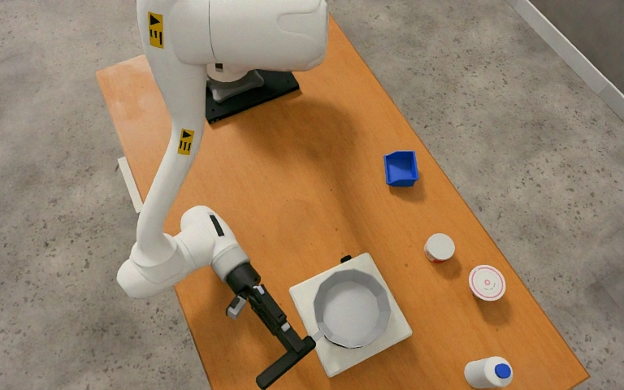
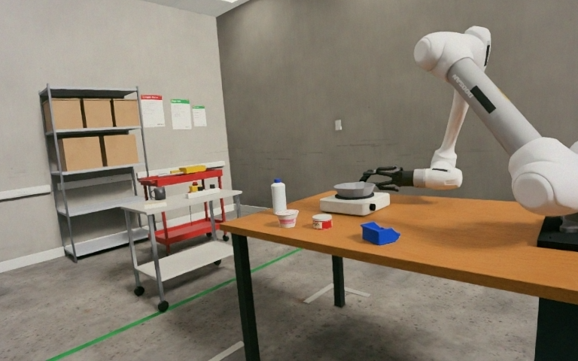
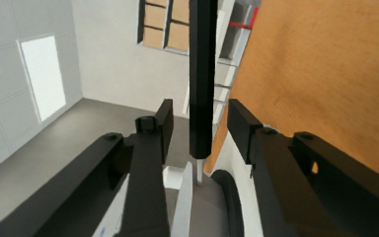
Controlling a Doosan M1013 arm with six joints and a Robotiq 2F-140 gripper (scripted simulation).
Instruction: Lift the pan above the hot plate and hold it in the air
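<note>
My gripper is now 110 mm to the right of the grey pan, 20 mm above it and 10 mm short of it. The rest, counted from my hand: blue bin (530 mm to the left, 300 mm behind, 100 mm below); bottle (390 mm to the left, 280 mm ahead, 40 mm below); white hot plate (170 mm to the left, 90 mm below, 20 mm behind).
</note>
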